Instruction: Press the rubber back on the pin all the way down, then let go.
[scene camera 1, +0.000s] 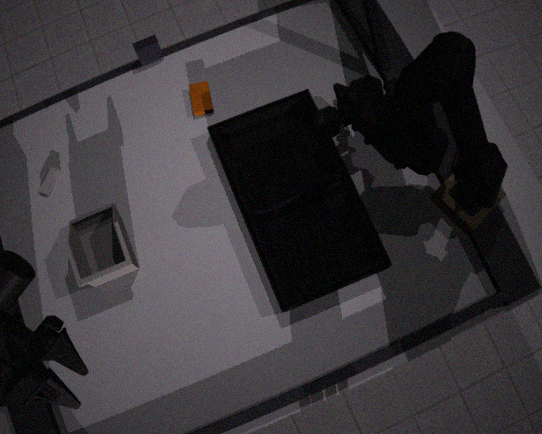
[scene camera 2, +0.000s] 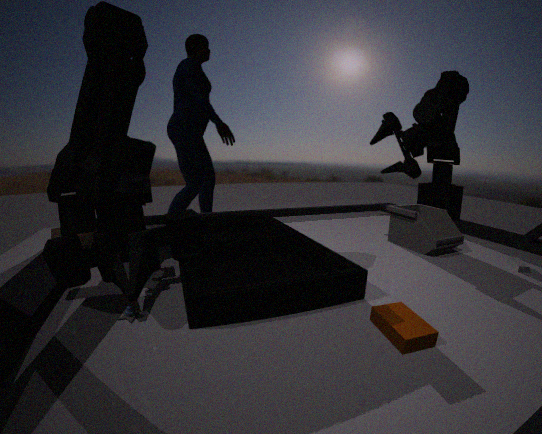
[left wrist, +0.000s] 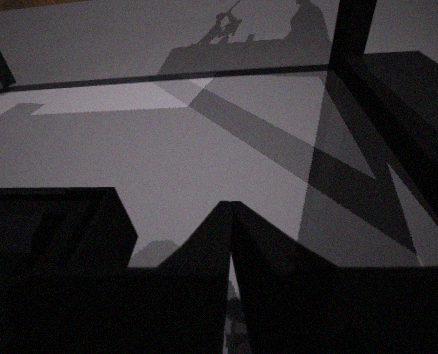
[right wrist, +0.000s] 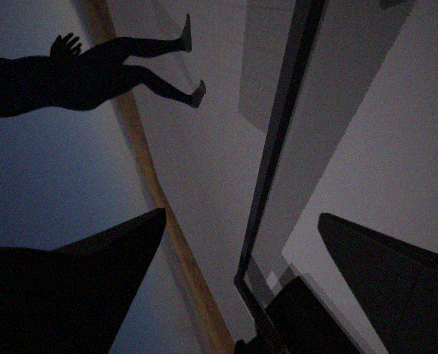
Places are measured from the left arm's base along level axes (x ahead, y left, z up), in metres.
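Pixels of known places: left gripper, fingertip midpoint: (scene camera 1: 334, 85) (scene camera 2: 132, 298) (left wrist: 229, 211); right gripper, fingertip midpoint: (scene camera 1: 83, 389) (scene camera 2: 375, 158) (right wrist: 241, 217); left arm's base, origin of the base link: (scene camera 1: 471, 193) (scene camera 2: 77, 230) (right wrist: 264, 343); right arm's base, origin of the base link: (scene camera 2: 441, 184).
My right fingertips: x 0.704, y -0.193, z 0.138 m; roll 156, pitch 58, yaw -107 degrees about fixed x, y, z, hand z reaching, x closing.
Note:
For each thing: its top centre in the pictures, then the offset to it from my right fingertips. "pt": a spot on its surface instead.
- small pin, middle of its top: (scene camera 2: 129, 307) dx -0.679, dy -0.112, dz -0.165 m
- large black tray, middle of its top: (scene camera 2: 242, 237) (scene camera 1: 296, 192) dx -0.470, dy -0.033, dz -0.138 m
- orange block, middle of its top: (scene camera 2: 403, 318) (scene camera 1: 200, 96) dx -0.479, dy -0.315, dz -0.160 m
- grey open bin, surface spot: (scene camera 1: 127, 245) pt dx -0.180, dy -0.176, dz -0.147 m
The small pin (scene camera 2: 130, 313) lies on the pale table top beside the black tray's near left corner in scene camera 2, with a faint bluish glint. Its rubber back is too small and dark to make out. My left gripper (scene camera 1: 342, 102) (scene camera 2: 131, 302) (left wrist: 229, 211) is shut and empty, pointing down directly over the pin. Its fingertips are at or just above the pin; contact cannot be told. In the left wrist view the fingers hide most of that spot. My right gripper (scene camera 1: 82, 389) (scene camera 2: 377, 157) (right wrist: 241, 217) is wide open and empty, raised far from the pin.
A large black tray (scene camera 1: 300, 200) (scene camera 2: 275, 300) is close beside the left gripper. An orange block (scene camera 1: 201, 99) (scene camera 2: 407, 330) lies past the tray. A grey open bin (scene camera 1: 127, 245) (scene camera 2: 425, 230) stands nearer the right arm. Dark rails edge the table.

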